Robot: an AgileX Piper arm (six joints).
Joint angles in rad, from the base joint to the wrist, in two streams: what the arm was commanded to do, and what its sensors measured. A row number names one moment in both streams.
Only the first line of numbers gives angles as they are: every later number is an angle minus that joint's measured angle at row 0.
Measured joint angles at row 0:
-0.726 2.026 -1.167 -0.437 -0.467 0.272
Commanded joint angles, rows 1 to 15:
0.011 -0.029 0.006 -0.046 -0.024 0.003
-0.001 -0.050 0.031 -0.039 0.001 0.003
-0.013 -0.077 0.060 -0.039 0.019 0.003
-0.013 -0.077 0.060 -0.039 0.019 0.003
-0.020 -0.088 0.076 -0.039 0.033 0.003
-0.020 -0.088 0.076 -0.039 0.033 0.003
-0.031 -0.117 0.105 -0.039 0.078 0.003
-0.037 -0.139 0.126 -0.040 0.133 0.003
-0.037 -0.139 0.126 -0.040 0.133 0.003
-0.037 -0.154 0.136 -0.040 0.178 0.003
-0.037 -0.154 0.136 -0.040 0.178 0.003
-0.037 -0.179 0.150 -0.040 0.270 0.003
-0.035 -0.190 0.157 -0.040 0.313 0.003
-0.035 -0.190 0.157 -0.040 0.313 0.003
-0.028 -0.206 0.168 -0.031 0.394 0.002
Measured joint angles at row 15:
-0.032 -0.173 0.154 -0.036 0.280 0.001
